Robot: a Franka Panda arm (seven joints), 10 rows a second.
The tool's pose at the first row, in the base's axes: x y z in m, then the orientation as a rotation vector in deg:
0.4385, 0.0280, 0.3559, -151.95, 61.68, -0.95
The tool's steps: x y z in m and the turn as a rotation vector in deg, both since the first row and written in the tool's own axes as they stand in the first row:
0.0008, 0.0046, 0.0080, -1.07, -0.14, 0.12
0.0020, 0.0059, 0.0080, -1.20, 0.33, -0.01
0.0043, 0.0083, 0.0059, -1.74, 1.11, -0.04
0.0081, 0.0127, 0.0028, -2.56, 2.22, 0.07
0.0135, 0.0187, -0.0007, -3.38, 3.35, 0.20
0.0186, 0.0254, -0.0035, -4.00, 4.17, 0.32
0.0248, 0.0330, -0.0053, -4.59, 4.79, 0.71
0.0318, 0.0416, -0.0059, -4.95, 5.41, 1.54
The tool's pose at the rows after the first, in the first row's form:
0.4369, 0.0263, 0.3469, -152.79, 62.10, -0.17
0.4368, 0.0246, 0.3465, -153.11, 62.11, -0.75
0.4366, 0.0209, 0.3477, -153.81, 62.47, -1.51
0.4360, 0.0145, 0.3492, -154.77, 63.21, -2.54
0.4354, 0.0058, 0.3505, -155.72, 63.97, -3.61
0.4342, -0.0030, 0.3509, -156.41, 64.57, -4.37
0.4333, -0.0129, 0.3501, -156.87, 65.47, -4.83
0.4324, -0.0237, 0.3478, -156.86, 66.90, -5.32

